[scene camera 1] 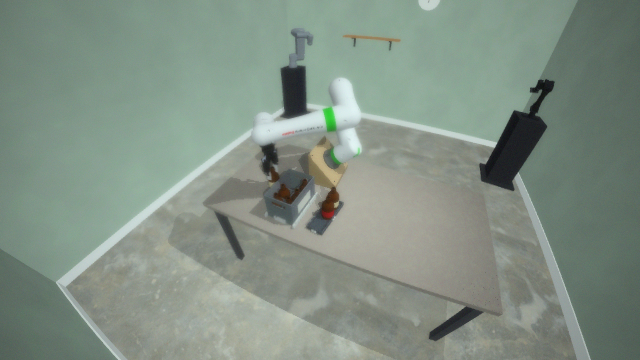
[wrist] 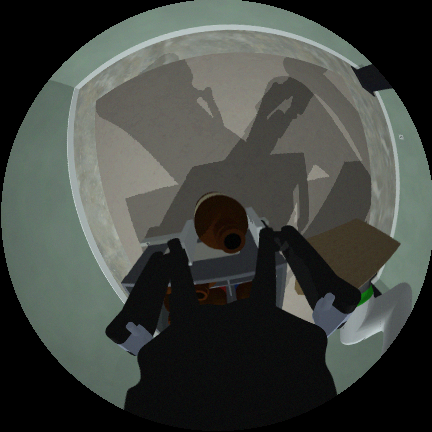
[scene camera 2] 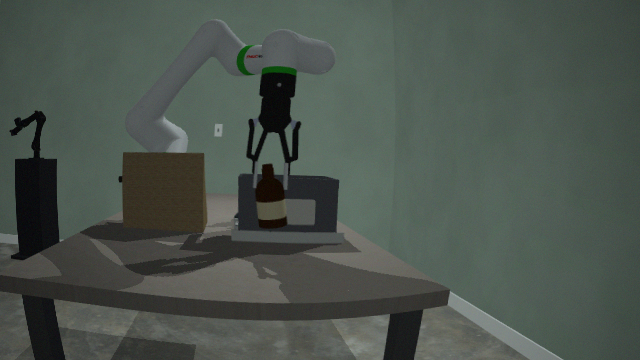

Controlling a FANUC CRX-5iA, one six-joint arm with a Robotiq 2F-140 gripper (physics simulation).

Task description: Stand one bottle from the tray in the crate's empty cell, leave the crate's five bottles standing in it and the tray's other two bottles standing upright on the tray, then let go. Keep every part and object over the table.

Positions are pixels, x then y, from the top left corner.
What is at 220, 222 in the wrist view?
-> A cream-labelled brown bottle.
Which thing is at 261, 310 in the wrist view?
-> My gripper.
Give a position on a cream-labelled brown bottle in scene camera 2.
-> At 270, 199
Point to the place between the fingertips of my gripper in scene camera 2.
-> At 269, 188
